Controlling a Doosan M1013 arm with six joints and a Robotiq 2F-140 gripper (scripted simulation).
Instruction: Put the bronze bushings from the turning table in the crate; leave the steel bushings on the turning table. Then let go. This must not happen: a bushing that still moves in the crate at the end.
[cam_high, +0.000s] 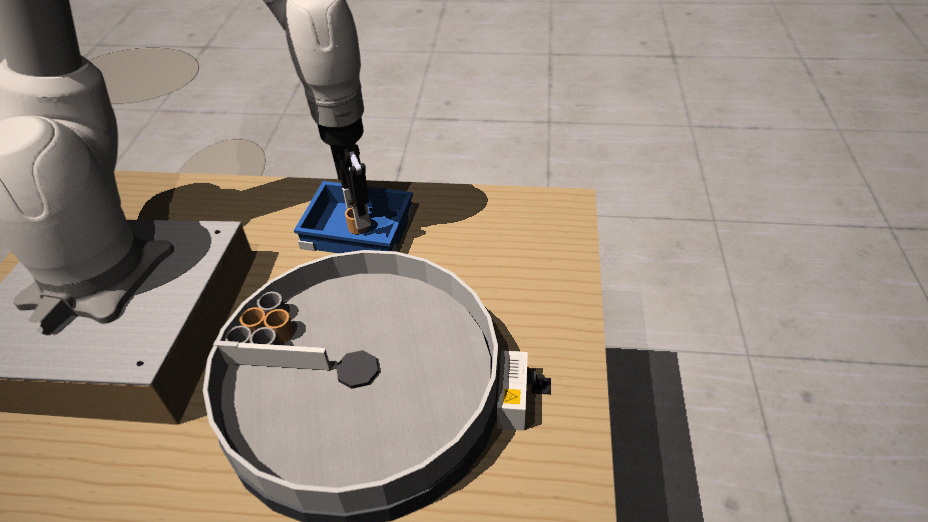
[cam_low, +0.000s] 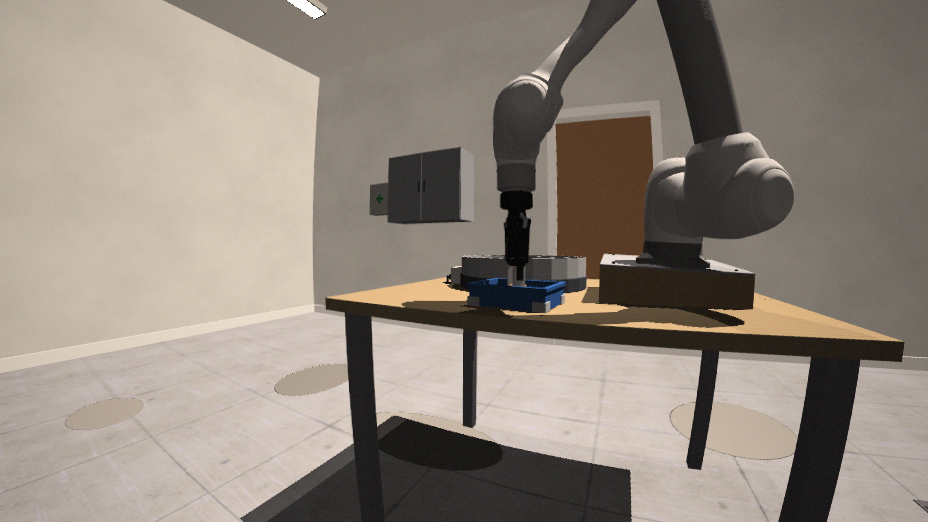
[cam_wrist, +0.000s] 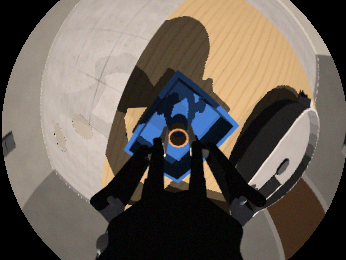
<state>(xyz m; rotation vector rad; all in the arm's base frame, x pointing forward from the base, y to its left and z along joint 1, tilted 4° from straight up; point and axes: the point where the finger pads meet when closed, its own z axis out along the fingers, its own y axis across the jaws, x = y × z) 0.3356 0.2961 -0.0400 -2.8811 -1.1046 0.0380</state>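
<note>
Right now my hand is 3 cm above the blue crate. Also, from my hand: round grey turning table: 13 cm ahead, 35 cm to the right.
</note>
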